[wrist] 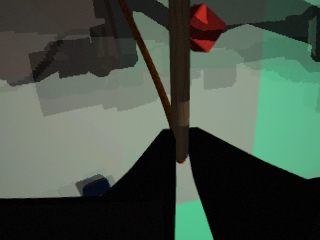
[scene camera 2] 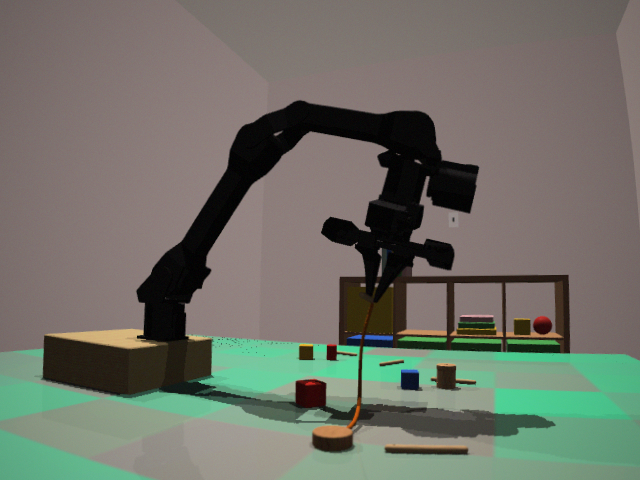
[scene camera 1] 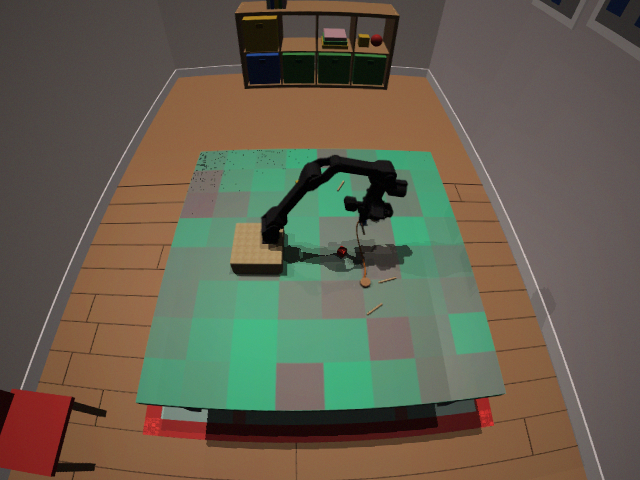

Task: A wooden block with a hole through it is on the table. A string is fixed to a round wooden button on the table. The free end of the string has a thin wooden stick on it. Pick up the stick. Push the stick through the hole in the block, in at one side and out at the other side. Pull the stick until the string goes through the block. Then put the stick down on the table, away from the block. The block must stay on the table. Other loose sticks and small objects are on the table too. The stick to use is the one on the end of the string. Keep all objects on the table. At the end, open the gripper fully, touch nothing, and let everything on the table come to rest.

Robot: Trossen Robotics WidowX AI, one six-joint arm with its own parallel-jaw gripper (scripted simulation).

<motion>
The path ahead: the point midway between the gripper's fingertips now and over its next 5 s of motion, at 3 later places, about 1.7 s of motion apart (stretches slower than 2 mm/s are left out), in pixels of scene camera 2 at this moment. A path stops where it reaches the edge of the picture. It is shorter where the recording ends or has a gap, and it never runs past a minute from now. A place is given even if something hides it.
The gripper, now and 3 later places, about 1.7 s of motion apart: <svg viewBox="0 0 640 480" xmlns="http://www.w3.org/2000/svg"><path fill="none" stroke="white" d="M371 301L380 301L385 347L407 358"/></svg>
</motion>
